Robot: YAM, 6 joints.
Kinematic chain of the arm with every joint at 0, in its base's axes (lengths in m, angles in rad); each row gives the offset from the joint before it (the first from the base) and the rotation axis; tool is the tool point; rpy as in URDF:
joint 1: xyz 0 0 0.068 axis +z
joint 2: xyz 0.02 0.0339 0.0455 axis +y
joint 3: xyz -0.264 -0.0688 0 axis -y
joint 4: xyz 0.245 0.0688 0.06 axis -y
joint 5: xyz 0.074 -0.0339 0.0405 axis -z
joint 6: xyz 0.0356 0 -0.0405 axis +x
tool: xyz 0 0 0 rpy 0 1.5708 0
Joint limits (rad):
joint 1: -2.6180..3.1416
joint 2: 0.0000..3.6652
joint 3: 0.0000..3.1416
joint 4: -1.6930..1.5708
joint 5: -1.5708..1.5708
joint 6: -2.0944..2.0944
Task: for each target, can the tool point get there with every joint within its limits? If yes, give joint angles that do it. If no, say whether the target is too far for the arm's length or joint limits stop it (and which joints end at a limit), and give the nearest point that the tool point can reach.
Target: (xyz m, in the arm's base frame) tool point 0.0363 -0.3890 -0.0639
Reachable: yes | joints -1.3894 2.7158 1.5227 -0.5891 1.3250 -0.7611
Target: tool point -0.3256 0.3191 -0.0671
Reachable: yes | joints 2.3060 2.7551 1.3939 0.7807 -0.8811 -1.0988
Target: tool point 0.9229 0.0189 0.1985
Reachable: no: too far | nearest point 0.6430 0.0132 0.1721 | short by 0.281 m
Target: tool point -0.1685 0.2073 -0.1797
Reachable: yes | joints 2.1297 2.9694 1.0694 0.4141 -1.1801 1.3842
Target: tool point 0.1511 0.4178 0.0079
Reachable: yes | joints 1.1694 2.5538 1.6676 -0.6595 -0.7459 -1.5262
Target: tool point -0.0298 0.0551 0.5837
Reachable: yes | joints 1.6744 1.1953 2.3766 -1.4318 -0.7385 -0.7392
